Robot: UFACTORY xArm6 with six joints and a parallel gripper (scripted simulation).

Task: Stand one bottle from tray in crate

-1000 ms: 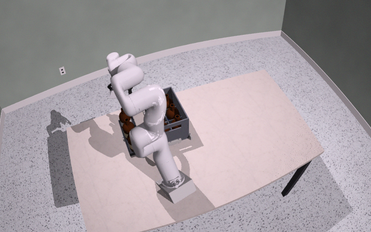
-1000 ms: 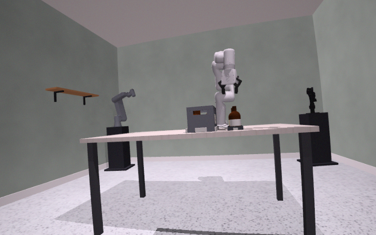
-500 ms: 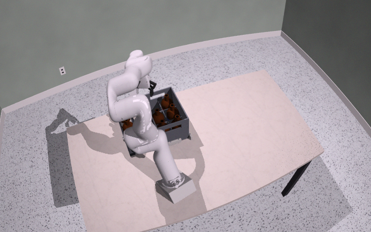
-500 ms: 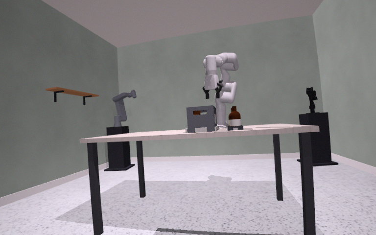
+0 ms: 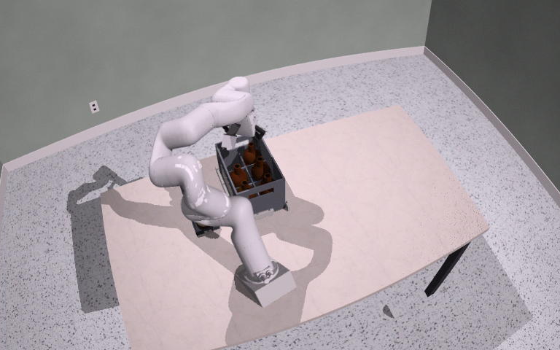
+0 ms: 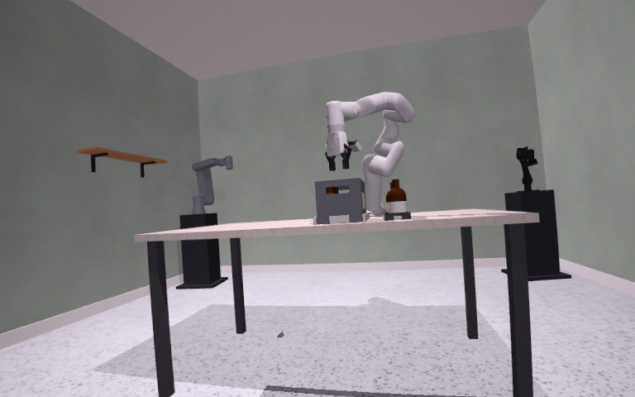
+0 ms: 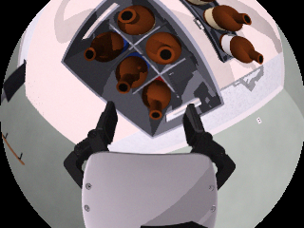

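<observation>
Now: hand 23 cm to the right of the tray and 22 cm above it. Round my hand: grey crate (3 cm behind, 1 cm to the left, 15 cm below).
</observation>
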